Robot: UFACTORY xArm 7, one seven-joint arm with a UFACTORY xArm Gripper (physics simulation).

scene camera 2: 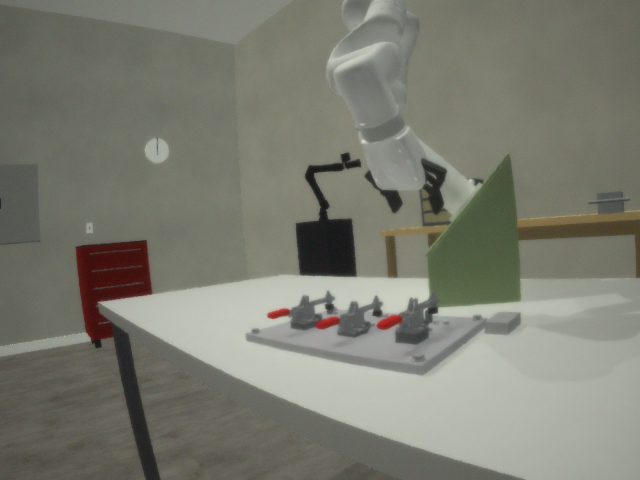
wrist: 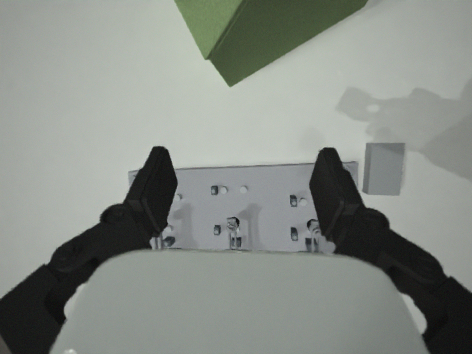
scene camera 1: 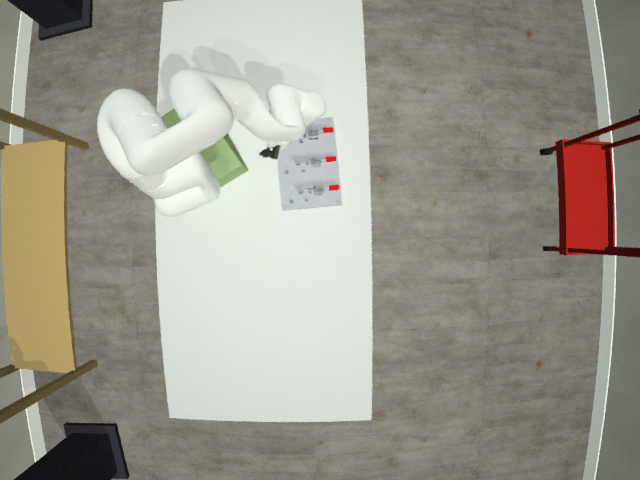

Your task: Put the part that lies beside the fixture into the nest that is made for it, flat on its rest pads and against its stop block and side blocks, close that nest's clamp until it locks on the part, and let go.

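Frame: origin at the arm's base, x right, y ahead, z up, level; metres.
Where they show: gripper, fingertip midpoint: [scene camera 2: 418,209] [wrist: 242,165] [scene camera 1: 263,142]; arm's base, origin of the base link: [scene camera 2: 467,203].
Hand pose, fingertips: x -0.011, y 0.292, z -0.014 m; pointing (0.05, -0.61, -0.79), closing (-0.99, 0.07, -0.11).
Observation:
Each offset is from my fingertips to the top centre of the thing. "spot": to the spot under its first point. Level surfaces: height alone.
The part, a plain grey block @(dx -0.166, dy +0.032, dz -0.188 m) [scene camera 2: 502,322] [wrist: 385,169], lies on the table beside the fixture plate @(dx +0.042, dy +0.136, dz -0.193 m) [scene camera 1: 289,186] [scene camera 2: 382,352] [wrist: 265,172]; the arm hides it in scene camera 1. The plate carries three toggle clamps with red handles, one being the middle clamp @(dx +0.042, dy +0.165, dz -0.141 m) [scene camera 1: 315,161] [scene camera 2: 353,321] [wrist: 233,225]. Small dark blocks and pale round pads mark the nests; the middle nest's pad @(spot: dx +0.026, dy +0.052, dz -0.187 m) [wrist: 243,189] shows no part on it. My gripper [scene camera 1: 269,152] [scene camera 2: 416,209] [wrist: 242,165] is open and empty, high above the table. In the wrist view the part is right of the right finger.
A tall green sloped block [scene camera 1: 224,161] [scene camera 2: 480,248] [wrist: 290,40] stands on the table @(dz -0.208 m) [scene camera 1: 268,310] [scene camera 2: 516,413] behind the fixture, near the arm. A wooden bench [scene camera 1: 36,248] and a red cart [scene camera 1: 586,196] stand off the table.

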